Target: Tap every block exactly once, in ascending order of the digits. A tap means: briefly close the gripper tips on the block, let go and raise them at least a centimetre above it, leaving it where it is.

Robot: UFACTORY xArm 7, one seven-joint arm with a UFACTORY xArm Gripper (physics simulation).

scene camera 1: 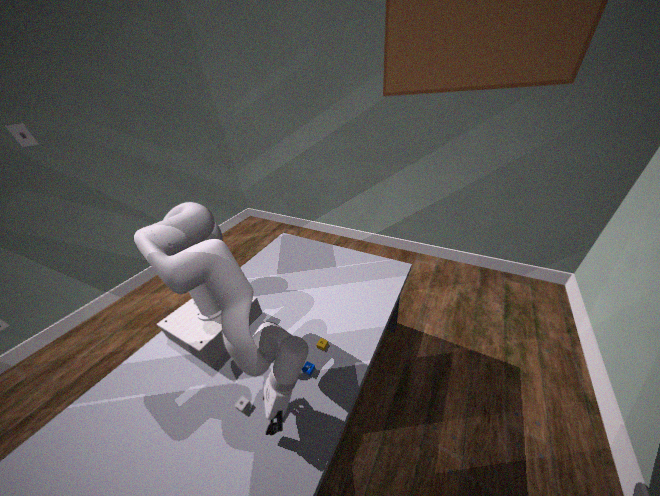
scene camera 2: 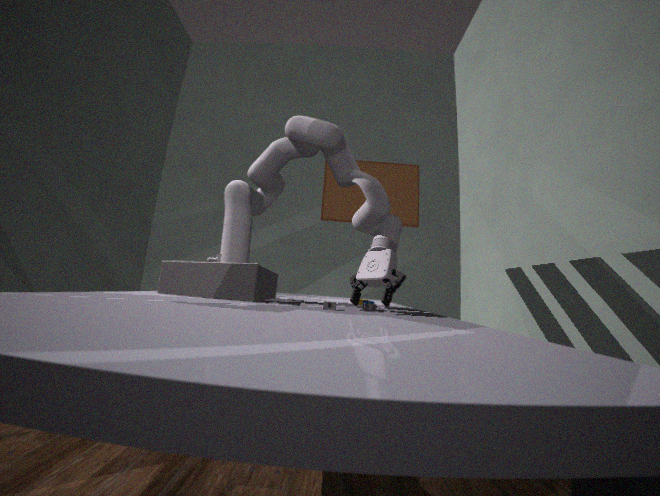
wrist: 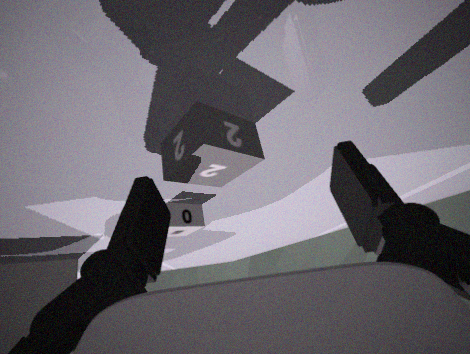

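My gripper is open and empty, with its tips low over the table. A grey block with a white 2 sits near the tips, off toward the left finger in the wrist view; the gripper hides it in scene camera 1. A white block with a black 0 lies farther off, partly behind the left finger in the wrist view. A blue block and a yellow block lie behind the gripper; their digits are too small to read.
The arm's base box stands on the white table. The table's edge runs to the right of the blocks in scene camera 1. Shadows of the arm fall over the blocks' area.
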